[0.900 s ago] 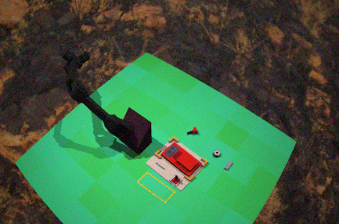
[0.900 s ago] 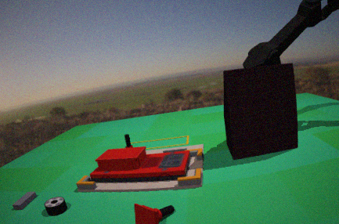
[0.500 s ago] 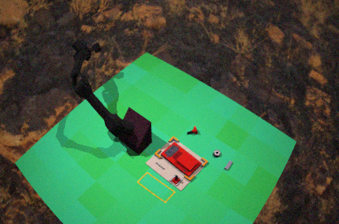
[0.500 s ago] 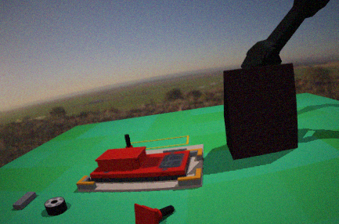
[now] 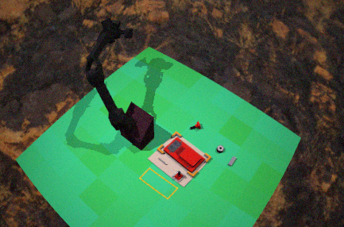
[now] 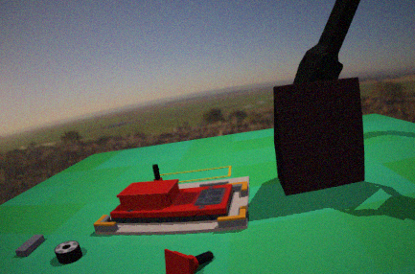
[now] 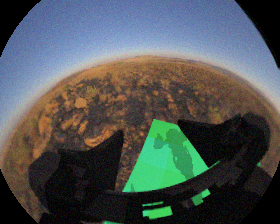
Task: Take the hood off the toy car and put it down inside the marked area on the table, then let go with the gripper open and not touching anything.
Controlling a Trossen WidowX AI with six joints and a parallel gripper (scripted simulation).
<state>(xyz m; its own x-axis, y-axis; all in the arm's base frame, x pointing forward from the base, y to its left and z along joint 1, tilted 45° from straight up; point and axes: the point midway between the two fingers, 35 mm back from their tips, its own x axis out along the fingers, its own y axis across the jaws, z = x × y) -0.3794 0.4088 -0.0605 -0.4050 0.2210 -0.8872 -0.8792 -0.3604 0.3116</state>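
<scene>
The hood is 74 cm ahead of my gripper tip, 30 cm below it and 29 cm to the right of it. Also, from my gripper tip: grey ring 84 cm ahead, 33 cm below, 13 cm to the right.
</scene>
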